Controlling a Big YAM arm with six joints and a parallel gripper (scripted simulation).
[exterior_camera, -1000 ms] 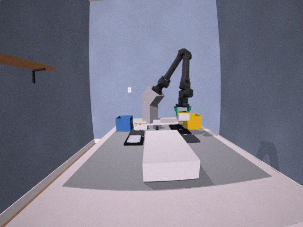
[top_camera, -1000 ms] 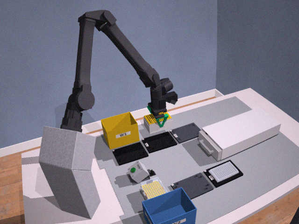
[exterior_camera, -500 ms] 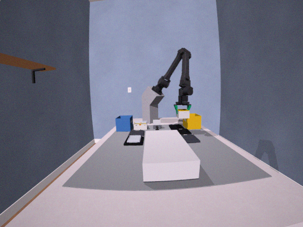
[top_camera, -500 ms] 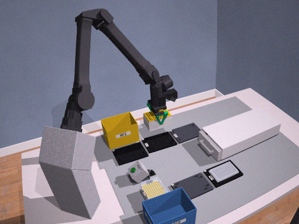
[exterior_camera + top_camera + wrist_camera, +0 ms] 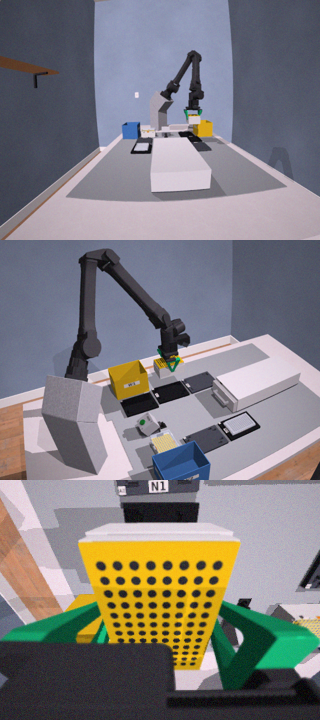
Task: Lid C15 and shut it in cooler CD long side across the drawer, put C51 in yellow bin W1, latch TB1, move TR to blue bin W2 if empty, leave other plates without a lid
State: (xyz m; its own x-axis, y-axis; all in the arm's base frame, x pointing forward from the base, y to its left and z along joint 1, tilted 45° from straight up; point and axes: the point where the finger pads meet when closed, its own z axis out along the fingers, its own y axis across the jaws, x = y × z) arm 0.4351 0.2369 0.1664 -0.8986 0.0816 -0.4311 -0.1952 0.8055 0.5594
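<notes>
My hand is 1 cm to the left of the tip rack TR, 1 cm below it and 1 cm past it. From my hand the other things lie so: yellow bin W1: 21 cm behind, 13 cm below, 8 cm to the left; then N1 label: 16 cm below, 10 cm ahead, 2 cm to the left; then white assay plate: 21 cm behind, 16 cm below, 9 cm to the left.
</notes>
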